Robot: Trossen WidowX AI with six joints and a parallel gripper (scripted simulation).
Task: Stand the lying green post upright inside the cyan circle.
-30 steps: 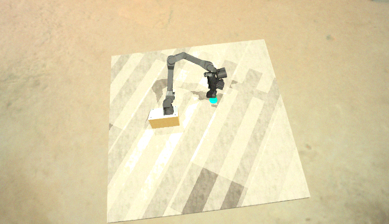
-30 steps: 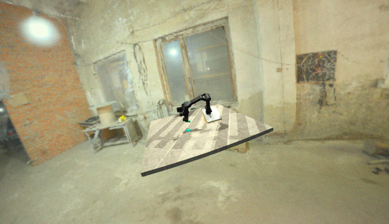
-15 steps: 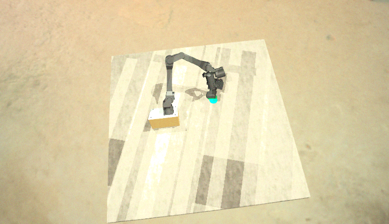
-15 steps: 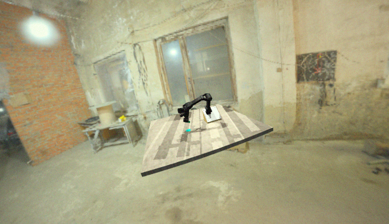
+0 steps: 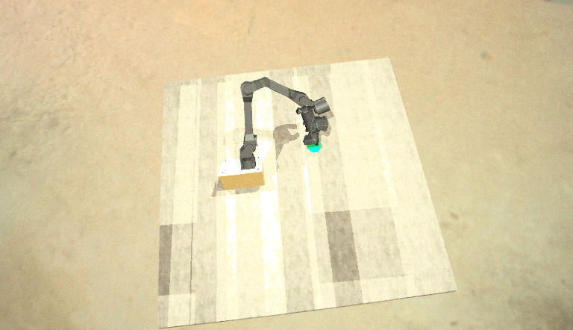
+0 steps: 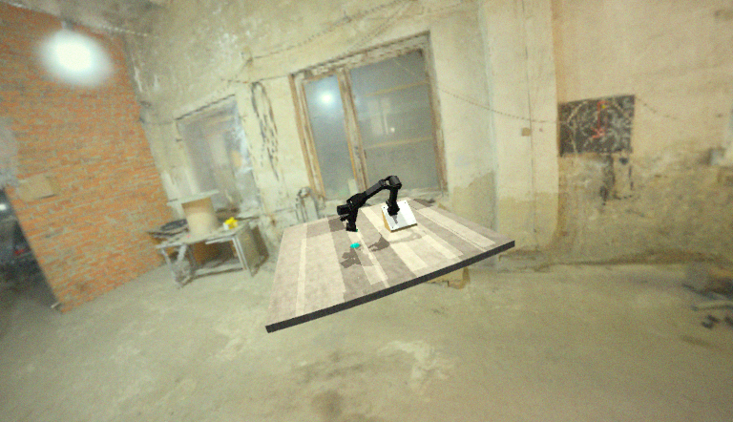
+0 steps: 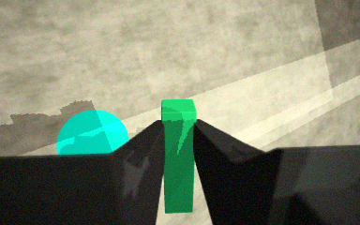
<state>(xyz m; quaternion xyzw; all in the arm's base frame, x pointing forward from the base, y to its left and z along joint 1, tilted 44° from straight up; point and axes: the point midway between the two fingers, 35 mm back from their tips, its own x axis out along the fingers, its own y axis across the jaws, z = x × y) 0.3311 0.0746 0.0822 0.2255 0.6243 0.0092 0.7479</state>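
Now: gripper tip 10 mm past the cyan circle, 40 mm to the right of it and 100 mm above it. Also, from my gripper tip: green post (20 mm behind, 10 mm below).
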